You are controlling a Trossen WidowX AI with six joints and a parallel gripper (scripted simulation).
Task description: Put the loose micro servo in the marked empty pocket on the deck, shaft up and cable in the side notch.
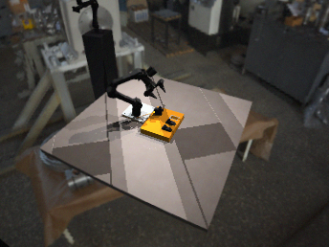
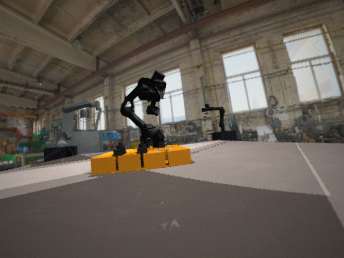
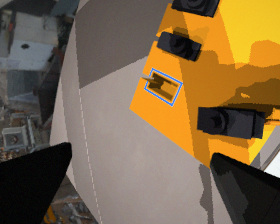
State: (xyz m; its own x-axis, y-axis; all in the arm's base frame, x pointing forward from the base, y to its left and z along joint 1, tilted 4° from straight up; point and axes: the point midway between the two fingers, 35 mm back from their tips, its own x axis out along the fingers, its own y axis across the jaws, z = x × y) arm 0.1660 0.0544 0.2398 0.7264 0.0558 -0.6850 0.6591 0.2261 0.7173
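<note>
My gripper tip is 8 cm to the left of the orange deck and 20 cm above it.
</note>
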